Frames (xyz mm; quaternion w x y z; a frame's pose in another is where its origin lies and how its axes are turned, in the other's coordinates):
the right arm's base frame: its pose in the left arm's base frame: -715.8 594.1 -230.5 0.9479 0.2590 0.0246 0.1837
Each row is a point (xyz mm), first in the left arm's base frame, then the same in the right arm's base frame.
Working: the left arm's base frame: its pose in the right arm's base frame: 463.3 -599.2 587.2 0.9479 -0.2590 -0.0246 -0.1837

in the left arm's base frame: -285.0 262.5 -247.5
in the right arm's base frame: 280.7 -417.8 206.2
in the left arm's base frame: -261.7 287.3 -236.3
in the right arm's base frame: 311.9 -400.2 207.3
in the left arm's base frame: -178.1 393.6 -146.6
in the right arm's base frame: 432.4 -298.5 245.4
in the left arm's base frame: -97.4 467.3 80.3
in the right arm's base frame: 545.2 -153.3 417.5
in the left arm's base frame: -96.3 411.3 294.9
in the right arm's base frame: 536.4 -91.1 630.2
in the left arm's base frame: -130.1 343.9 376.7
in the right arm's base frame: 484.6 -92.6 728.6
